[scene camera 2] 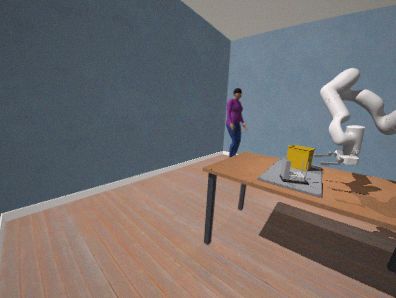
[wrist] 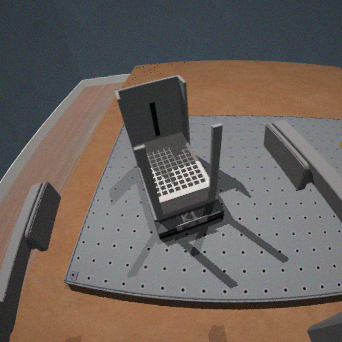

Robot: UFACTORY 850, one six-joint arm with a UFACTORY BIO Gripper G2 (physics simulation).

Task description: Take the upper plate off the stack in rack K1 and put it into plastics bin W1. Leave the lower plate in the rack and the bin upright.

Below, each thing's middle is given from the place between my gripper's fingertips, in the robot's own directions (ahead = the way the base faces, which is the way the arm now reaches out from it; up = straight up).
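Labels:
Tall grey panel (wrist: 135, 99): my hand 18 cm short of it, 3 cm to the right of it, 9 cm above it.

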